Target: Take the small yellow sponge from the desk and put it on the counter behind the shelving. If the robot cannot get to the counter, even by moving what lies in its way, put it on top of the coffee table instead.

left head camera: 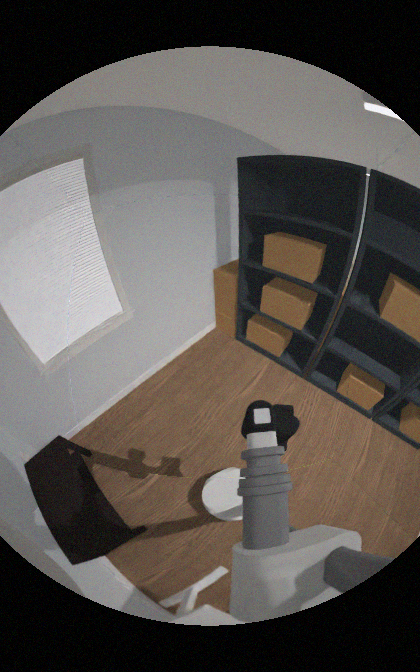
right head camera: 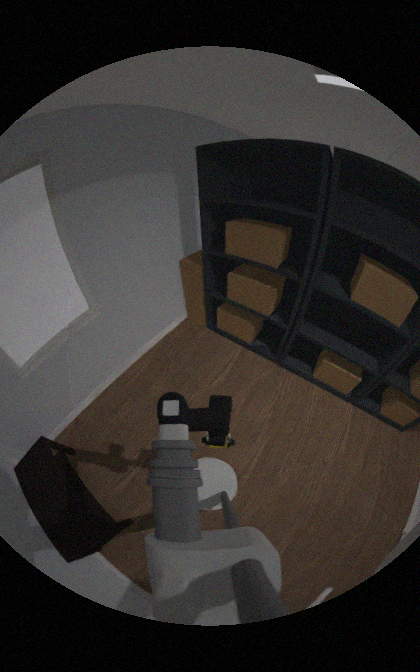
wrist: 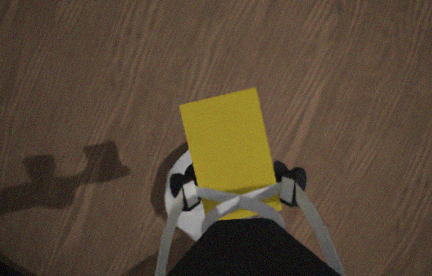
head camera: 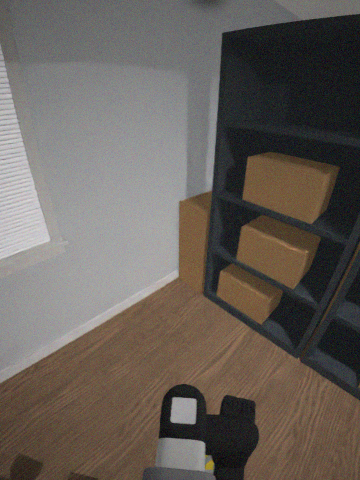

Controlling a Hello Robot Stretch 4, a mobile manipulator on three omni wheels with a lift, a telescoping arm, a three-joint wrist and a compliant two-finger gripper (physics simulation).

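Frame: origin at the robot's base, x right, y ahead, z up, level; metres.
Seen in the pictures: gripper, fingertip midpoint: (wrist: pixel 236 177).
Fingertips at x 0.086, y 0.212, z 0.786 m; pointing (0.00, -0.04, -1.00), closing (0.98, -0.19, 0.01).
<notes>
Offsets run from my fingertips to a thing's top centre. "pt": to the spot under its first point.
My gripper (right head camera: pixel 218 442) (wrist: pixel 236 177) is shut on the small yellow sponge {dx +0.002, dy +0.028, dz +0.050 m} (head camera: pixel 209 462) (right head camera: pixel 218 446) (wrist: pixel 225 140), held above the wooden floor. The dark shelving (head camera: pixel 330 234) (left head camera: pixel 327 289) (right head camera: pixel 295 272) stands ahead and to the right. The counter behind it does not show. A dark low piece of furniture with short legs (left head camera: pixel 75 510) (right head camera: pixel 60 505), which may be the coffee table, is at the lower left by the wall. White legs (left head camera: pixel 195 587), perhaps the desk's, show at the bottom of the left head view.
A tall brown box or stack (head camera: pixel 194 240) (left head camera: pixel 226 295) (right head camera: pixel 193 285) fills the space between the wall and the shelving's left end. Brown boxes (head camera: pixel 287 187) stand on the shelves. A window {pt dx -0.942, dy +0.892, dz +0.437 m} (head camera: pixel 20 175) is in the left wall. My round white base (left head camera: pixel 220 495) shows below the arm.
</notes>
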